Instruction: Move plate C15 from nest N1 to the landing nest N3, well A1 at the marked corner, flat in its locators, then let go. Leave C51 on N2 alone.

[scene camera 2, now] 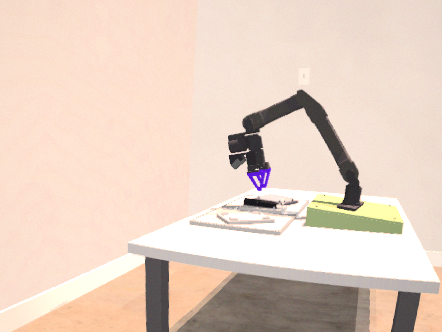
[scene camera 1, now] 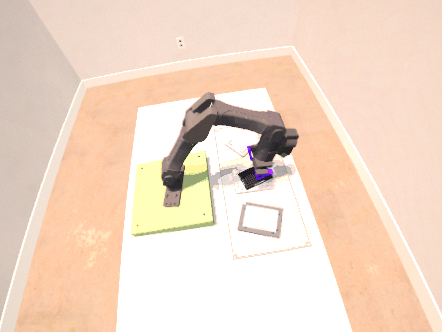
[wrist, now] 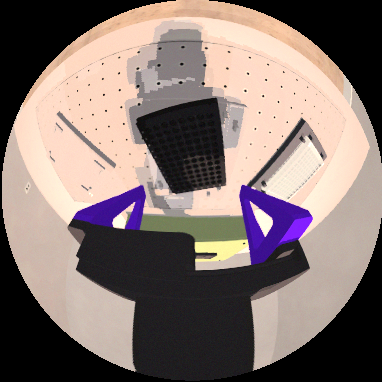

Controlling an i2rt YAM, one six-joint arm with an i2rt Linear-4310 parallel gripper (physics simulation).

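Note:
A black plate with a grid of wells rests over the middle pale nest. It sits turned at an angle to that nest, whose right part shows beside it in the wrist view. Whether it is level or in the locators cannot be told, nor can well A1. My gripper is open and empty above the plate, its purple fingers spread wide. A white plate sits in a grey-framed nest. No plate or nest labels are readable.
A pale nest without a plate lies on the other side of the middle one. The nests stand on a board with holes. A green-yellow block carries the arm's base on the white table.

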